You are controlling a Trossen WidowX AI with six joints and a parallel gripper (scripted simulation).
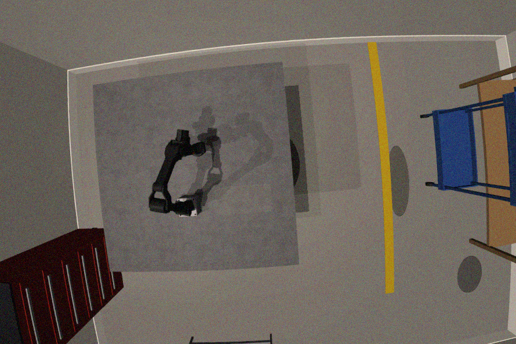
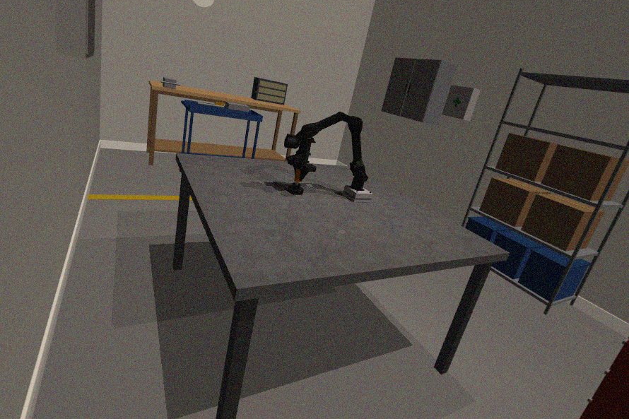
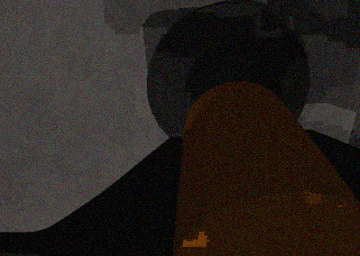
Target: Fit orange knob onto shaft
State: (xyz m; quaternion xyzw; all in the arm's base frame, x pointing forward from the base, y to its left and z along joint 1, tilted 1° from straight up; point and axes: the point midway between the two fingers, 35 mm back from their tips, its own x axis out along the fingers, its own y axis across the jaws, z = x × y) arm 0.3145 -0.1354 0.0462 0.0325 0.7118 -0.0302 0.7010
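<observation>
Now: gripper tip 30 mm below the orange knob. Round my gripper tip: dark round pedestal: 40 mm below.
</observation>
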